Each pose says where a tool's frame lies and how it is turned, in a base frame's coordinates. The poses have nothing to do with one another.
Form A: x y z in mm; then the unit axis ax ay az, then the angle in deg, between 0 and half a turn.
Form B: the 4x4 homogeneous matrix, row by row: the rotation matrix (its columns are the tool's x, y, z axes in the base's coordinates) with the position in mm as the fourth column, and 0 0 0 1 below. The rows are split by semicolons. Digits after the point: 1 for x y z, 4 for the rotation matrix.
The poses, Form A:
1: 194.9 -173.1 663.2 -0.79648 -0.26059 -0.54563 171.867
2: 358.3 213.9 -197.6 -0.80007 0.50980 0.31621 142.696
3: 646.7 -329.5 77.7 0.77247 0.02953 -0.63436 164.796
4: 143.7 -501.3 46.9 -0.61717 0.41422 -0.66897 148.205
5: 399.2 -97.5 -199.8 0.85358 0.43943 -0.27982 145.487
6: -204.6 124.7 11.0 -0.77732 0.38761 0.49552 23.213
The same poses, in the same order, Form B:
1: 0.2724 0.4902 0.8279 194.9; 0.3358 -0.8548 0.3956 -173.1; 0.9017 0.1703 -0.3975 663.2; 0 0 0 1
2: 0.3538 -0.9240 -0.1453 358.3; -0.5407 -0.3288 0.7743 213.9; -0.7632 -0.1954 -0.6159 -197.6; 0 0 0 1
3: 0.2075 0.2112 -0.9552 646.7; -0.1215 -0.9633 -0.2394 -329.5; -0.9706 0.1658 -0.1743 77.7; 0 0 0 1
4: -0.1453 -0.1205 0.9820 143.7; -0.8254 -0.5325 -0.1874 -501.3; 0.5455 -0.8378 -0.0221 46.9; 0 0 0 1
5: 0.5050 0.8427 -0.1867 399.2; 0.5256 -0.4718 -0.7079 -97.5; -0.6846 0.2594 -0.6812 -199.8; 0 0 0 1
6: 0.9680 -0.2197 0.1216 -204.6; 0.1709 0.9312 0.3219 124.7; -0.1840 -0.2908 0.9389 11.0; 0 0 0 1
